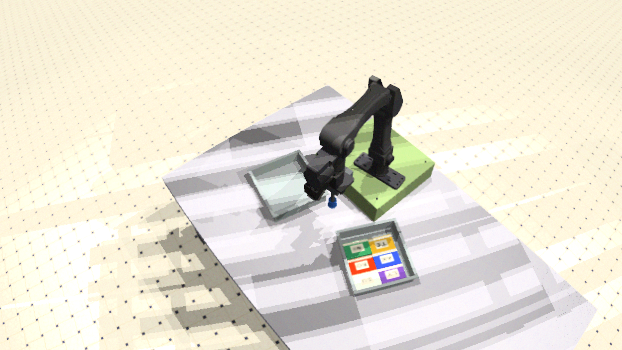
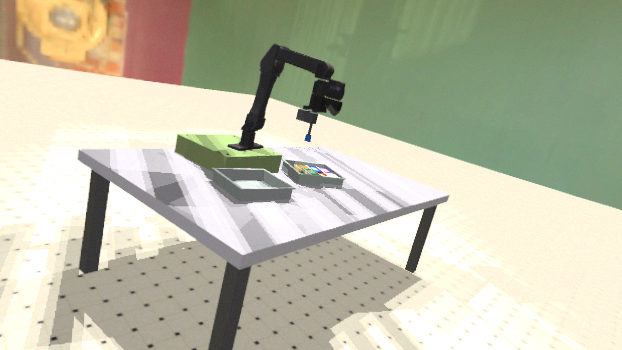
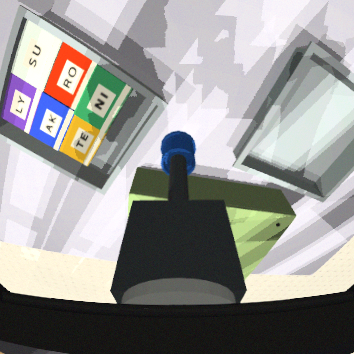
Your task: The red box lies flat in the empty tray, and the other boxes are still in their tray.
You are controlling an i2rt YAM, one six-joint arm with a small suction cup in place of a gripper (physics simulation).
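Places are measured from the arm's base along level axes (x back, y right, z up), in centimetres.
Pixels of known places: hand, tool point: (image 1: 332,204) (image 2: 307,140) (image 3: 177,146); arm's base, link origin: (image 1: 379,171) (image 2: 246,147).
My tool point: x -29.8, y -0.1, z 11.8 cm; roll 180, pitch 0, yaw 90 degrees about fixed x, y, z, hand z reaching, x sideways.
Note:
For each thing: its top centre in the pictures, then the offset to it from my tool point. Level surfaces: height alone.
- red box, top centre: (image 3: 69,77) (image 1: 361,265) dx -3.7, dy -16.4, dz -16.7 cm
- white box, top centre: (image 3: 34,56) (image 1: 366,280) dx -7.3, dy -21.1, dz -16.4 cm
- green box, top centre: (image 3: 100,100) (image 1: 357,248) (image 2: 311,171) dx -0.1, dy -11.7, dz -15.4 cm
- purple box, top centre: (image 3: 19,104) (image 1: 392,273) dx -0.2, dy -26.5, dz -16.4 cm
- blue box, top centre: (image 3: 50,123) (image 1: 386,258) dx +3.4, dy -21.8, dz -16.3 cm
- orange box, top centre: (image 3: 81,140) (image 1: 381,244) dx +7.0, dy -17.1, dz -16.6 cm
- empty tray, top centre: (image 3: 321,140) (image 1: 287,181) (image 2: 253,178) dx +6.3, dy +25.6, dz -15.4 cm
- striped table, surface height: dz -20.4 cm
The red box (image 1: 358,266) (image 3: 63,84) lies in the filled tray (image 1: 413,267) (image 3: 135,150) between the white box (image 1: 367,281) (image 3: 41,44) and the green box (image 1: 354,252) (image 3: 106,81). The purple box (image 1: 403,270) (image 3: 14,115), blue box (image 1: 396,258) (image 3: 44,137) and orange box (image 1: 390,241) (image 3: 80,155) lie in the tray's other row. The empty tray (image 1: 265,200) (image 2: 265,196) (image 3: 272,102) stands apart from it and holds no box. My gripper, a blue suction cup (image 1: 332,203) (image 2: 308,138) (image 3: 178,145), hangs above the table between the two trays. It is open and carries no box.
A green base block (image 1: 377,207) (image 2: 200,150) (image 3: 210,185) carries the arm and stands close beside both trays. The striped table (image 1: 320,320) (image 2: 165,192) stands on a tiled floor, and its edge runs beyond the trays.

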